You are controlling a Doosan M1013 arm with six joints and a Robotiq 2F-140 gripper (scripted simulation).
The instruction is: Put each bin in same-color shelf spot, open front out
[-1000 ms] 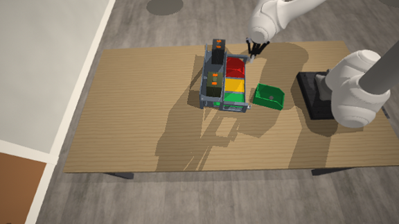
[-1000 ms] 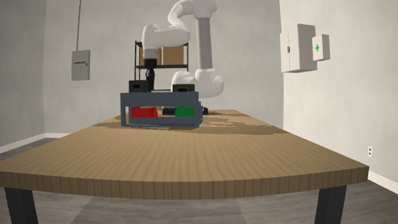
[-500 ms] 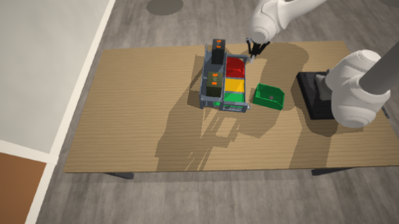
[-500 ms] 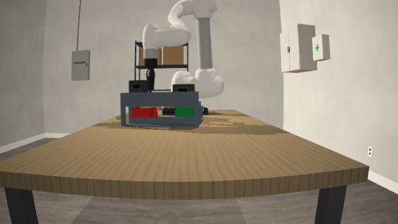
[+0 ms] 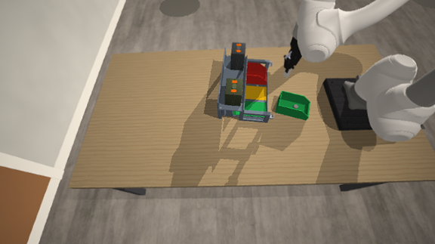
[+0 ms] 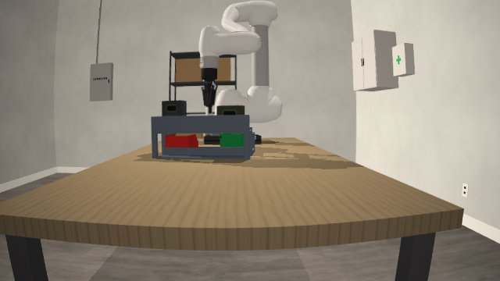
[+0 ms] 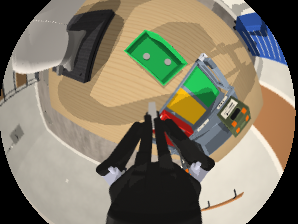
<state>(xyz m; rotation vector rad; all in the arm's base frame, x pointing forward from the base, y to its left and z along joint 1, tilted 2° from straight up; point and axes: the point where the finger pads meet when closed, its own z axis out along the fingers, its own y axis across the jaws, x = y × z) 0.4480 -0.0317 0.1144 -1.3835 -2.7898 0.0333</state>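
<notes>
The green bin is 60 mm behind my hand, 120 mm to the left of it and 130 mm below it. From my hand the other things lie so: red bin: 170 mm ahead, 90 mm to the right, 120 mm below.
</notes>
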